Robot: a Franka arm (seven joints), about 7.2 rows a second.
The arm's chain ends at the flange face. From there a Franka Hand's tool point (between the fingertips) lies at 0.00 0.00 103.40 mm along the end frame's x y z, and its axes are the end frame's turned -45 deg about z.
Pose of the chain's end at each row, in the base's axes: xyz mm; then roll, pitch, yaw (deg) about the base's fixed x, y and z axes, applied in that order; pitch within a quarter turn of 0, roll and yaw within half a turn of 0:
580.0 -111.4 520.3 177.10 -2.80 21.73
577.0 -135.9 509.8 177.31 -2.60 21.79
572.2 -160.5 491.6 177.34 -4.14 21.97
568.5 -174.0 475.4 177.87 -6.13 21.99
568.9 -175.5 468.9 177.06 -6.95 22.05
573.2 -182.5 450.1 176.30 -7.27 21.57
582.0 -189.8 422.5 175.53 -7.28 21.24
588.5 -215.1 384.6 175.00 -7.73 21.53
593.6 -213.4 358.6 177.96 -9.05 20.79
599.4 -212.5 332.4 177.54 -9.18 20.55
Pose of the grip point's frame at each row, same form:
586.6 -114.4 417.2 175.97 0.07 66.66
583.2 -138.7 406.6 176.26 0.06 66.73
580.9 -162.2 388.6 175.19 -1.05 66.92
580.2 -173.4 372.7 174.16 -2.83 67.02
582.5 -175.7 366.4 173.01 -2.84 67.04
587.8 -183.9 347.7 172.25 -2.53 66.51
597.1 -192.6 320.2 171.70 -2.00 66.10
604.7 -218.4 282.5 171.01 -1.95 66.35
610.1 -211.1 256.6 172.15 -4.95 65.97
616.4 -210.9 230.4 171.76 -4.75 65.69

